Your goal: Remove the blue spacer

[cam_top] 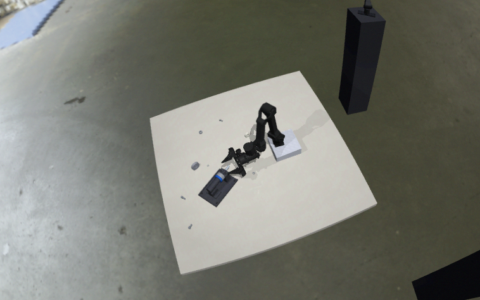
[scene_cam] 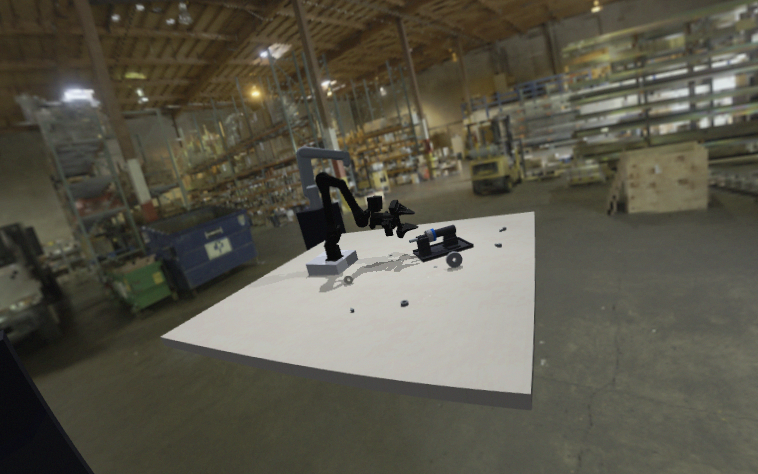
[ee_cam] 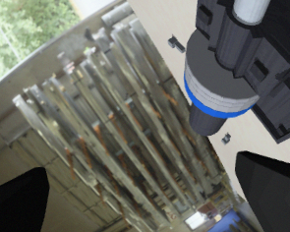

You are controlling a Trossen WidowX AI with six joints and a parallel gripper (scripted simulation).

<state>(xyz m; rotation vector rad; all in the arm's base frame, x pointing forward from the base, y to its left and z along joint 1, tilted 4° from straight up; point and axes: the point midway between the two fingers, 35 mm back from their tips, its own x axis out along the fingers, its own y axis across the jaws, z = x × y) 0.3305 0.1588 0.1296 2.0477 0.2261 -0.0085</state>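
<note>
Now: the grey shaft 8 cm below my gripper tip, 2 cm ahead of it and 1 cm to the right of it. From my gripper tip the other things lie so: grey wheel: 20 cm ahead, 15 cm to the right, 13 cm below.
</note>
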